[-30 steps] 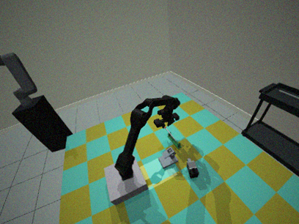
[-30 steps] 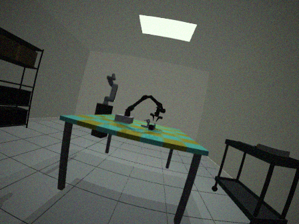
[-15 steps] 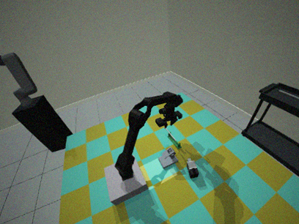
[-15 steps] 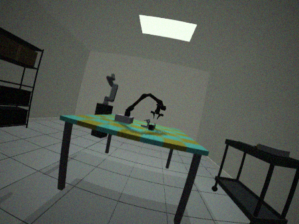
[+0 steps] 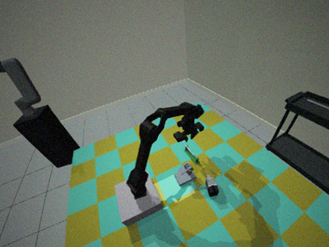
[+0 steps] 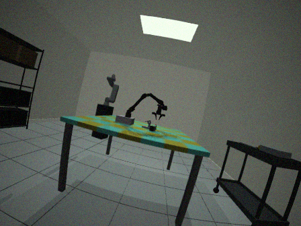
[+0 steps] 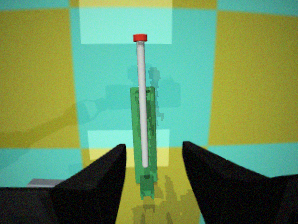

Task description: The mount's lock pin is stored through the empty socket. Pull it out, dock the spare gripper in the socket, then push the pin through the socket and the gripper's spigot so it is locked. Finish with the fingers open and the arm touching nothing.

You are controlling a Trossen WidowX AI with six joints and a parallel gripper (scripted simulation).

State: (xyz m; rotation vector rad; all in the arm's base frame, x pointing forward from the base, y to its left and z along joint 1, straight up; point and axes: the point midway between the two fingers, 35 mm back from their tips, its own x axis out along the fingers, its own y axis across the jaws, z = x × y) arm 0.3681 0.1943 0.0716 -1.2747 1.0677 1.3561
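My gripper tip is now 10 cm above the green stand and 4 cm to the left of it. Also, from my gripper tip: socket 16 cm to the right, 9 cm behind, 7 cm below; spare gripper 27 cm to the right, 9 cm below, 1 cm ahead.
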